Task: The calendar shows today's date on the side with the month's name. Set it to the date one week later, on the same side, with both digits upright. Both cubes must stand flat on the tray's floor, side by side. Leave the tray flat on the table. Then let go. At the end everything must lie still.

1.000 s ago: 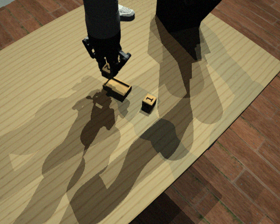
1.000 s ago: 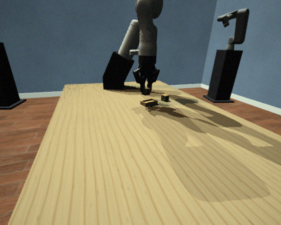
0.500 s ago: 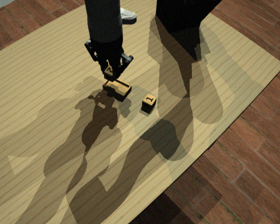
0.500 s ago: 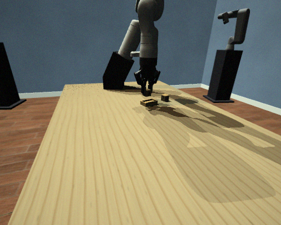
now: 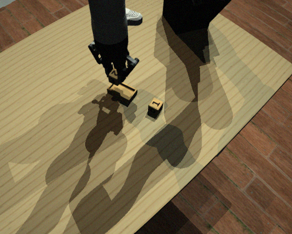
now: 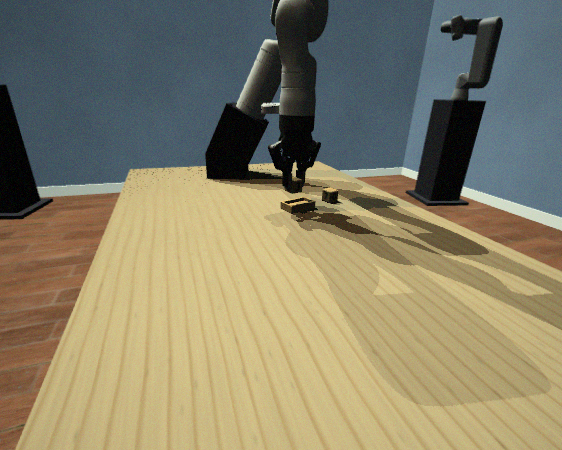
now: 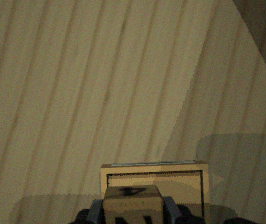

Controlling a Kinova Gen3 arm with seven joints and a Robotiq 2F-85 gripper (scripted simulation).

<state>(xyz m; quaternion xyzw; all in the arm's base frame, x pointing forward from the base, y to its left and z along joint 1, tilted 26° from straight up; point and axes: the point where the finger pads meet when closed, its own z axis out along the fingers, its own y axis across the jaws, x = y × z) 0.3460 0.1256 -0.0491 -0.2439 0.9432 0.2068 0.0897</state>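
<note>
My hand is 6 cm above the wooden tray, 1 cm to the right of it and 1 cm past it. From my hand the other things lie so: cube: 1 cm below.
</note>
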